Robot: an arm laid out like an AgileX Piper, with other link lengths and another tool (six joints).
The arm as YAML. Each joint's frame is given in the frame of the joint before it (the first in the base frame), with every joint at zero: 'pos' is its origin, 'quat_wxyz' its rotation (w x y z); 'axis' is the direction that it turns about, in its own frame. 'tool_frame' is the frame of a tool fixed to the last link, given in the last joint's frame.
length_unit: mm
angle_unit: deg
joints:
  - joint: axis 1
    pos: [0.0, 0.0, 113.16]
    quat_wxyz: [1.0, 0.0, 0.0, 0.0]
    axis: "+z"
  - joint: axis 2
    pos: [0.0, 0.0, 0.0]
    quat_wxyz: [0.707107, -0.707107, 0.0, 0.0]
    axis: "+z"
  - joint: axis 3
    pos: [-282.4, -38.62, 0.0]
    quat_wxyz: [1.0, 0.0, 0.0, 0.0]
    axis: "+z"
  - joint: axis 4
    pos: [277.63, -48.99, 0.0]
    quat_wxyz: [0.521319, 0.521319, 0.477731, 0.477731]
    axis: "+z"
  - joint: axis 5
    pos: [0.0, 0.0, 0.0]
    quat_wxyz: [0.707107, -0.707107, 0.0, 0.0]
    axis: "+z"
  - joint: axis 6
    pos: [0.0, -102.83, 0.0]
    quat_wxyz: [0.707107, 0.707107, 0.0, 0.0]
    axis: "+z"
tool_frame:
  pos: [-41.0, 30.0, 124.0]
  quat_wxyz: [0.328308, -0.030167, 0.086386, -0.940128]
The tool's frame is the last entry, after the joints.
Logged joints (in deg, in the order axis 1, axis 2, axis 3, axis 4, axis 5, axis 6), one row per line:
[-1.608 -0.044 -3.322 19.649 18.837 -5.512]
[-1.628 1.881 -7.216 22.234 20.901 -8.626]
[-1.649 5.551 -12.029 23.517 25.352 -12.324]
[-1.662 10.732 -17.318 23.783 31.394 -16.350]
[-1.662 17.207 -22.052 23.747 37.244 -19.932]
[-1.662 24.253 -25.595 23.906 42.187 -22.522]
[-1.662 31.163 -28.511 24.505 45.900 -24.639]
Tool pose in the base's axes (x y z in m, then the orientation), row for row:
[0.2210 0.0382 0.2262 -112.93 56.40 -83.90]
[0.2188 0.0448 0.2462 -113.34 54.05 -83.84]
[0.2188 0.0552 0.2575 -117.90 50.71 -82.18]
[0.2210 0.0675 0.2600 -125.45 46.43 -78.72]
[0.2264 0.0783 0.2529 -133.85 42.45 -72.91]
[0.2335 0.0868 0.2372 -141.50 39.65 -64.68]
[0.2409 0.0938 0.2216 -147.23 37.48 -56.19]
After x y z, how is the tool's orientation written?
As a rotation vector, in degrees.
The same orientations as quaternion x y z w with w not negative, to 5 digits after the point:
[-0.72226 0.36071 -0.53659 0.24556]
[-0.72674 0.34657 -0.53758 0.25051]
[-0.75129 0.32314 -0.52368 0.23854]
[-0.78942 0.29217 -0.49536 0.21465]
[-0.83074 0.26347 -0.45251 0.18892]
[-0.86866 0.24341 -0.39707 0.16888]
[-0.89771 0.22853 -0.34261 0.15657]

